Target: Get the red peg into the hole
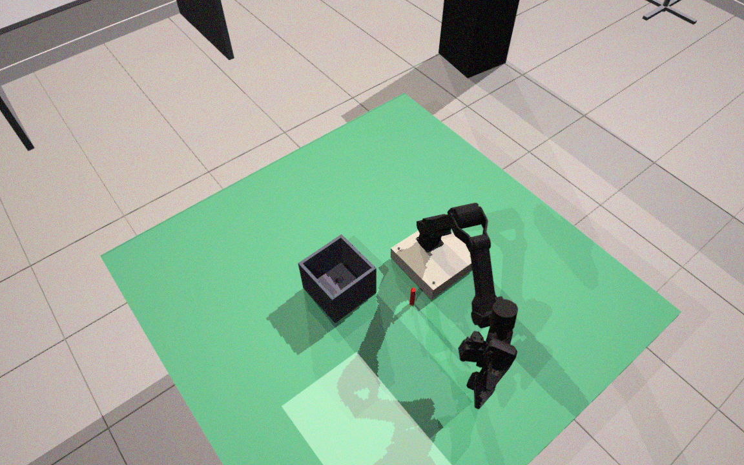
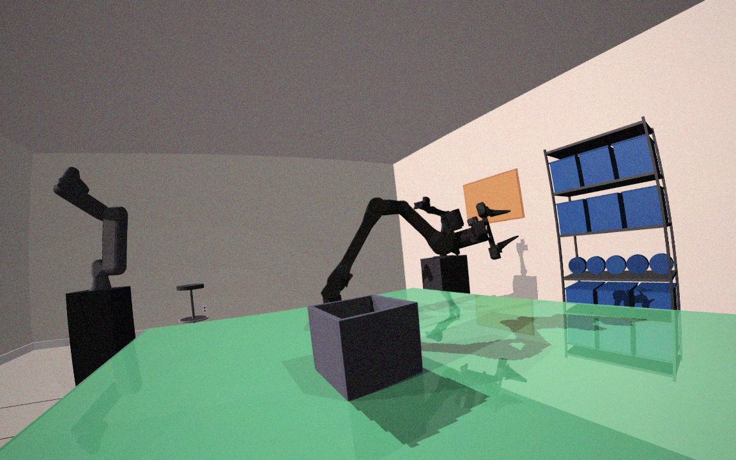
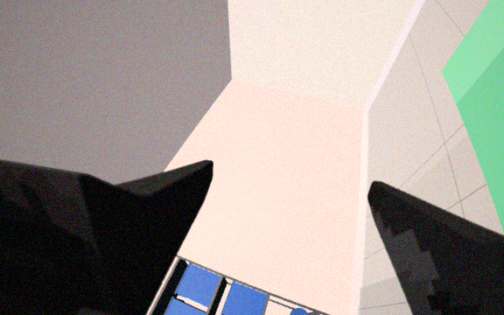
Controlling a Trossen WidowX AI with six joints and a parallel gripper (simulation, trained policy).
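The red peg is 40 cm to the right of my gripper tip, 24 cm below it and 10 cm behind it. The rest, counted from my gripper tip: grey plate (56 cm to the right, 23 cm below, 6 cm ahead).
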